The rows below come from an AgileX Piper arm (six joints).
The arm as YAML. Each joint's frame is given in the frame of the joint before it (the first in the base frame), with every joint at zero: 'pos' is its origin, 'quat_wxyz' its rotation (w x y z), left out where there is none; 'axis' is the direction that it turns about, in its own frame. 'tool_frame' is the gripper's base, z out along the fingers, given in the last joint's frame.
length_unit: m
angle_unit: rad
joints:
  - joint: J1
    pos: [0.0, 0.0, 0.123]
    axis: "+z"
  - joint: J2
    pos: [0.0, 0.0, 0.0]
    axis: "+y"
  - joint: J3
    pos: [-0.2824, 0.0, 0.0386]
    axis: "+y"
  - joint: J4
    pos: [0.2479, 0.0, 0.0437]
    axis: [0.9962, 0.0, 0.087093]
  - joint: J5
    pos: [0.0, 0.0, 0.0]
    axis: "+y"
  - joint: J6
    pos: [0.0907, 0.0, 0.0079]
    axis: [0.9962, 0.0, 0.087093]
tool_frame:
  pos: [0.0, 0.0, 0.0]
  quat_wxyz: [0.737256, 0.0, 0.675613, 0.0]
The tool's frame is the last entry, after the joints.
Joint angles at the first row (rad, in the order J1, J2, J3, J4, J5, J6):
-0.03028, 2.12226, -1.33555, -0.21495, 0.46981, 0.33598
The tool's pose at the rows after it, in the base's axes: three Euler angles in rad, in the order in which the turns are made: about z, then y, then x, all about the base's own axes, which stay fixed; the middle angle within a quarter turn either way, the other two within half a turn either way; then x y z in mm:
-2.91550 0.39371 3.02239 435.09 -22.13 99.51
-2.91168 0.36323 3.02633 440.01 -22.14 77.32
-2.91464 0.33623 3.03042 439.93 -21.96 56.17
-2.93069 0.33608 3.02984 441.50 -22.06 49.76
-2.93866 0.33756 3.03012 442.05 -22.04 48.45
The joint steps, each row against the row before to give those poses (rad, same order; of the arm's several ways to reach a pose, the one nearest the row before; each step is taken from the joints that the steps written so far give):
-0.00001, 0.07092, -0.05980, -0.00323, 0.00083, 0.01121
0.00001, 0.06624, -0.02800, -0.00001, -0.00753, 0.00902
-0.00001, 0.05178, -0.00466, -0.00437, -0.01972, 0.00687
0.00000, 0.01922, -0.00781, -0.00668, -0.01090, -0.00911
0.00001, 0.00431, -0.00225, -0.00091, -0.00351, -0.00684

